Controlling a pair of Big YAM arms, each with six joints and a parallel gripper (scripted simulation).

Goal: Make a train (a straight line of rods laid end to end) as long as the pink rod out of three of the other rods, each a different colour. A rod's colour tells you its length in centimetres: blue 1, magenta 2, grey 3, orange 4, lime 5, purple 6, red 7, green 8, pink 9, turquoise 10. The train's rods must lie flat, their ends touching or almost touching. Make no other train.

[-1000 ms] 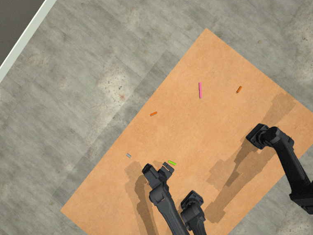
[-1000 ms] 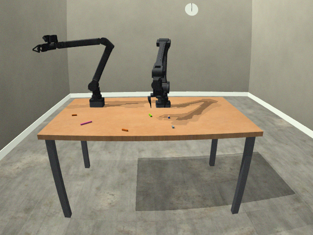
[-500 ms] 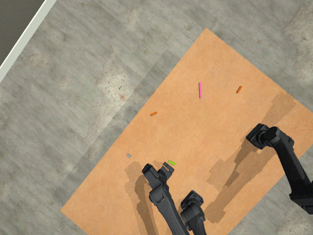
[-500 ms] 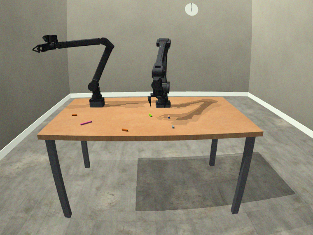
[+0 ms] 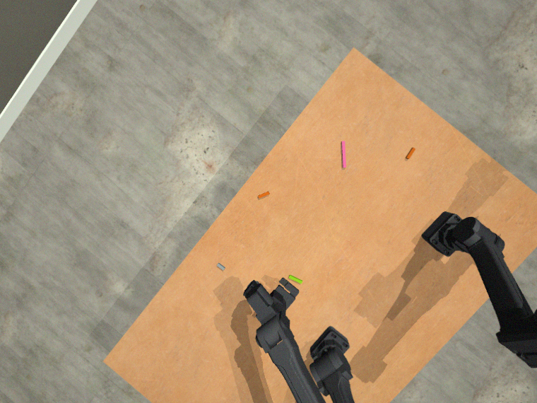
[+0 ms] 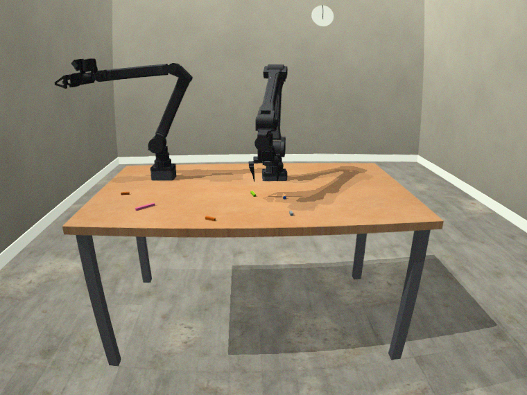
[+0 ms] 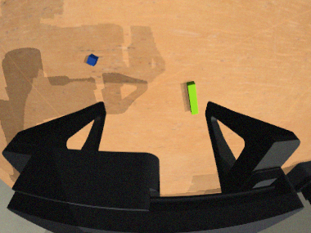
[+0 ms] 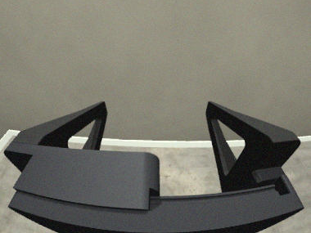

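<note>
Now: the blue rod 20 mm ahead of my left hand, 80 mm to the left of it and 70 mm below it. The rest, counted from my left hand: pink rod 150 mm ahead, 490 mm to the right, 70 mm below; then lime rod 30 mm behind, 50 mm to the right, 70 mm below; then grey rod 200 mm ahead, 100 mm to the left, 70 mm below.
</note>
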